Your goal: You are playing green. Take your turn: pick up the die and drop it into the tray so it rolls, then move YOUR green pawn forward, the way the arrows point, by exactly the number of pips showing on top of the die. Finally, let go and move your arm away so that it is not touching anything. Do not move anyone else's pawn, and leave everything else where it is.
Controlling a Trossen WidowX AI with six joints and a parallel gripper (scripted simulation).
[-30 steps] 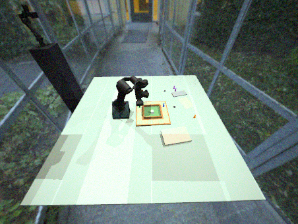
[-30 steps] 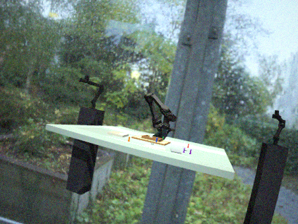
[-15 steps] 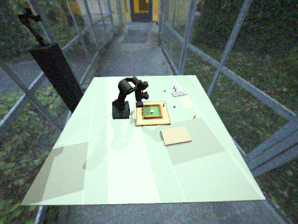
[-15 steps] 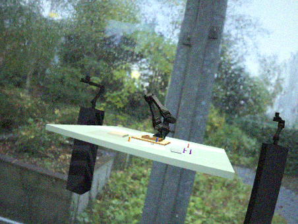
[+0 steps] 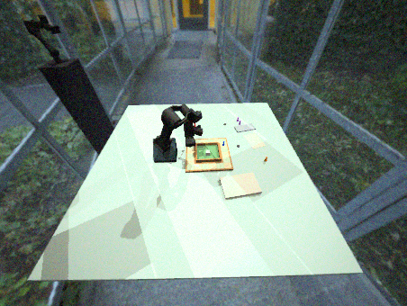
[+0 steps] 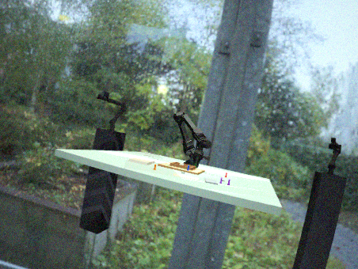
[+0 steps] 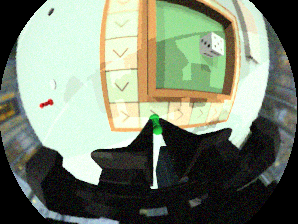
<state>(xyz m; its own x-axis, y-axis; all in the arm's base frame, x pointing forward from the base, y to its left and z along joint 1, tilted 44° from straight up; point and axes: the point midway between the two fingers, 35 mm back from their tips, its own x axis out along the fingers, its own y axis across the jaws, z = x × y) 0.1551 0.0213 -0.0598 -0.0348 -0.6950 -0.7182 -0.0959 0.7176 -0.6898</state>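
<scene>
My gripper tip is 11 cm short of the die and 8 cm to the left of it. From my gripper tip the other things lie so: red pawn: 24 cm to the left, 4 cm ahead, 1 cm below; then blue pawn: 23 cm ahead; then green pawn: 1 cm above.
</scene>
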